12 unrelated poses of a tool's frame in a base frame.
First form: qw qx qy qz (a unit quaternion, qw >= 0); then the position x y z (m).
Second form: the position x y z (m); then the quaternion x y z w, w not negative. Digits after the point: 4 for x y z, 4 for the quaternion.
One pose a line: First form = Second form
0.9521, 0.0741, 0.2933, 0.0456, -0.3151, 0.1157, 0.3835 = -0.3151, 0.1157, 0.3835, 0.0741, 0.2933, 0.0456, 0.9521
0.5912, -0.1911, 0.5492, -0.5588, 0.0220, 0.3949, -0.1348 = 0.0220, 0.3949, -0.1348, -0.1911, 0.5492, -0.5588, 0.5912
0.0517, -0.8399, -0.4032, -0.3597, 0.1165, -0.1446, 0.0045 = 0.1165, -0.1446, 0.0045, -0.8399, -0.4032, -0.3597, 0.0517
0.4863, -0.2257, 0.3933, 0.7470, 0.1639, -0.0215, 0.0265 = 0.1639, -0.0215, 0.0265, -0.2257, 0.3933, 0.7470, 0.4863
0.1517, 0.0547, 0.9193, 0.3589, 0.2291, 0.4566, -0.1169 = 0.2291, 0.4566, -0.1169, 0.0547, 0.9193, 0.3589, 0.1517
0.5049, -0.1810, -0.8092, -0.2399, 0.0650, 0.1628, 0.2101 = 0.0650, 0.1628, 0.2101, -0.1810, -0.8092, -0.2399, 0.5049
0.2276, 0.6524, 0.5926, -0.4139, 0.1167, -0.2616, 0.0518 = 0.1167, -0.2616, 0.0518, 0.6524, 0.5926, -0.4139, 0.2276
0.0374, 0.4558, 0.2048, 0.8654, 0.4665, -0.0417, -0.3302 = 0.4665, -0.0417, -0.3302, 0.4558, 0.2048, 0.8654, 0.0374
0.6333, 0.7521, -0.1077, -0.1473, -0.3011, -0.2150, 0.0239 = -0.3011, -0.2150, 0.0239, 0.7521, -0.1077, -0.1473, 0.6333
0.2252, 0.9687, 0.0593, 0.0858, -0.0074, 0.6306, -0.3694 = -0.0074, 0.6306, -0.3694, 0.9687, 0.0593, 0.0858, 0.2252
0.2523, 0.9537, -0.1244, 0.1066, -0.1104, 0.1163, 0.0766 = -0.1104, 0.1163, 0.0766, 0.9537, -0.1244, 0.1066, 0.2523
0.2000, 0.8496, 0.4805, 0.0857, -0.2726, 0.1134, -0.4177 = -0.2726, 0.1134, -0.4177, 0.8496, 0.4805, 0.0857, 0.2000
